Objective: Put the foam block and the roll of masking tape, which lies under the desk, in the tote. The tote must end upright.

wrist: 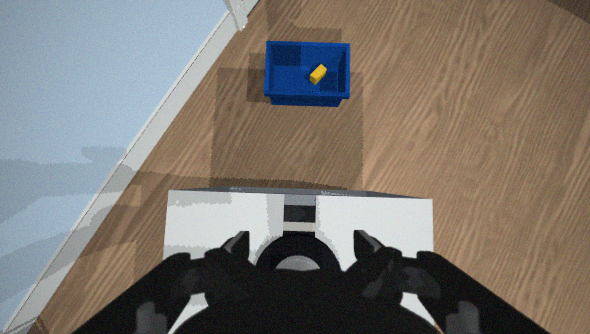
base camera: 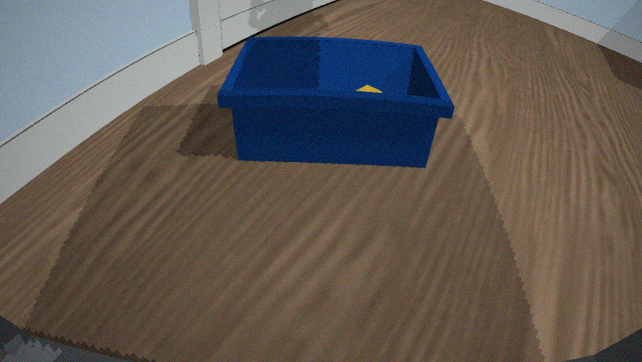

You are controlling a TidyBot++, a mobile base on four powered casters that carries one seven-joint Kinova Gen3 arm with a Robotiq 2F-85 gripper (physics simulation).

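Places are measured from the arm's base along level axes (x back, y right, z up), in millimetres.
Pixels of known places: gripper, fingertip midpoint: [wrist: 301, 242].
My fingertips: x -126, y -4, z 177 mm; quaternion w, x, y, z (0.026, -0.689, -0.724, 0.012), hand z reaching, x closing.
Behind a point stands the place of what it marks.
The blue tote [base camera: 332, 132] @(x -488, y 16, z -342 mm) [wrist: 305, 100] @(x -488, y 19, z -346 mm) stands upright on the floor, ahead of the base. The yellow foam block [base camera: 369, 89] @(x -628, y 79, z -353 mm) [wrist: 318, 74] @(x -599, y 67, z -353 mm) lies inside it, toward the right side; in the base camera view a small corner of it shows above the near rim. My gripper [wrist: 301, 242] @(x -126, y -4, z 177 mm) is open and empty, above the robot's white base and well back from the tote; it does not show in the base camera view. The roll of masking tape and the desk do not show in either view.
The wooden floor [base camera: 310, 240] @(x -354, y -7, z -397 mm) [wrist: 450, 125] @(x -427, y 625, z -397 mm) stretches around the tote. A blue wall [base camera: 90, 55] @(x -609, y -420, z -256 mm) [wrist: 100, 75] @(x -432, y -526, z -112 mm) with a white baseboard [base camera: 100, 115] @(x -582, y -422, z -372 mm) [wrist: 165, 115] @(x -412, y -522, z -350 mm) runs along the left. A white door frame post [base camera: 206, 32] @(x -821, y -259, z -317 mm) stands behind the tote at left. The robot's white base [wrist: 215, 220] @(x -98, y -157, z -14 mm) lies below the gripper.
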